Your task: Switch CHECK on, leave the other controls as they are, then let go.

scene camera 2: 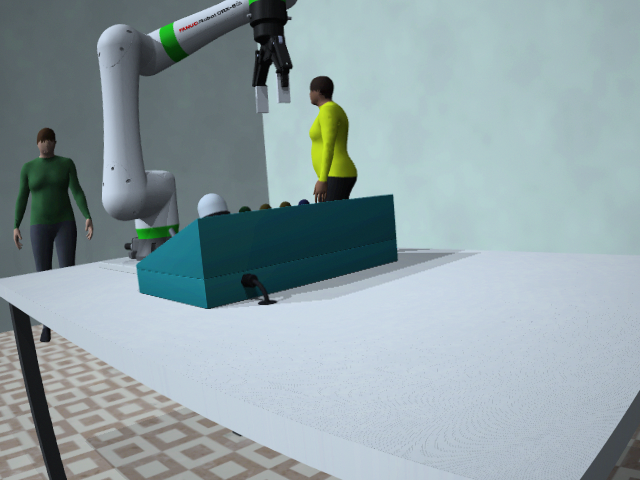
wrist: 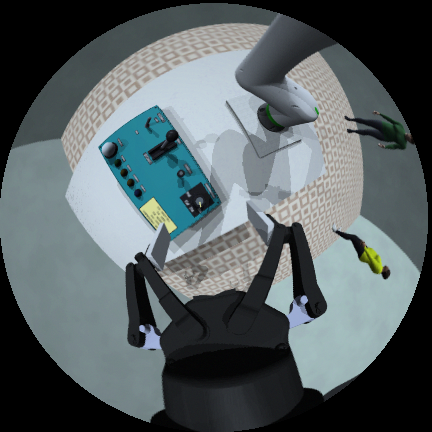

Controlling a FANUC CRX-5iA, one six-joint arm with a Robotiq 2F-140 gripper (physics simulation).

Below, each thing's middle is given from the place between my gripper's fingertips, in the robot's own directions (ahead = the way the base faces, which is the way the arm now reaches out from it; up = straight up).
My hand is 14 cm short of the teal control console (scene camera 2: 220, 258), 15 cm to the left of it and 28 cm above it.
